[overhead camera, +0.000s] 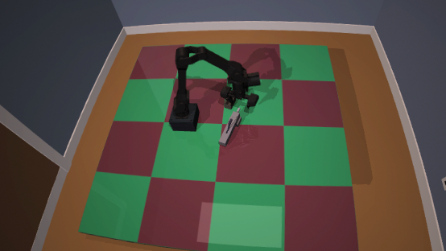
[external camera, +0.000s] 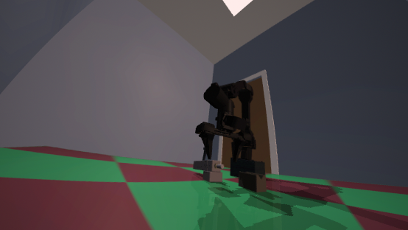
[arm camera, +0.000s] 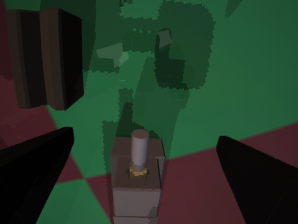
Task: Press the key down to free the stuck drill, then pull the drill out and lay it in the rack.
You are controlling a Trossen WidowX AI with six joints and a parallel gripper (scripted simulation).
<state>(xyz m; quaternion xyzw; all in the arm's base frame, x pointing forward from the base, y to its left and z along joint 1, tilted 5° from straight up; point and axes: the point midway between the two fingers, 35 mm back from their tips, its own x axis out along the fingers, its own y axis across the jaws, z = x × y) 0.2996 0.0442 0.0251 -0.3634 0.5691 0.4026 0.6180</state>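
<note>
Now: gripper tip 6 cm to the left of the drill, 3 cm past it and 2 cm above it. Also, from my gripper tip: key (13 cm to the right, 6 cm behind, 1 cm above); grey holder block (11 cm to the right, 6 cm behind, 3 cm below); dark rack (7 cm to the left, 6 cm behind, 5 cm below).
</note>
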